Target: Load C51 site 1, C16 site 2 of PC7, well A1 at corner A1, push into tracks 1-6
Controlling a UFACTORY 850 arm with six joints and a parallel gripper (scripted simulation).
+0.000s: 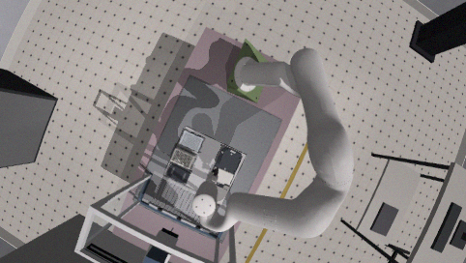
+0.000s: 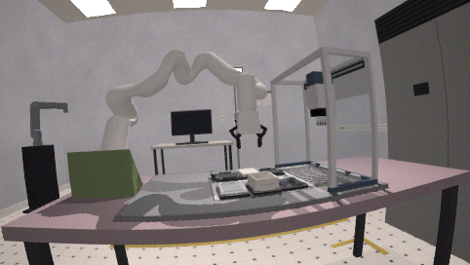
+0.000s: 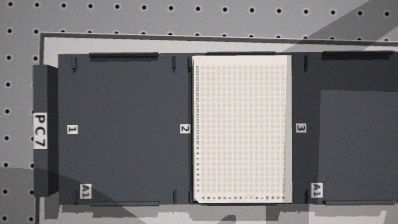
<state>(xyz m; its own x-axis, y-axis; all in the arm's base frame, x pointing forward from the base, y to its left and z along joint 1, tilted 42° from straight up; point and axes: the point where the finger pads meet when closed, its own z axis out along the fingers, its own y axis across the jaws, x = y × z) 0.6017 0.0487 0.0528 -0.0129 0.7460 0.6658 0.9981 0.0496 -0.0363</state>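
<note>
Now: the nest S2 21 cm to the right of my hand and 14 cm below it. Round my hand: nest S3 (20 cm to the right, 14 cm below, 10 cm ahead); then dark carrier PC7 (13 cm below, 5 cm to the left); then pipetting head (33 cm ahead, 20 cm above, 8 cm to the right).
</note>
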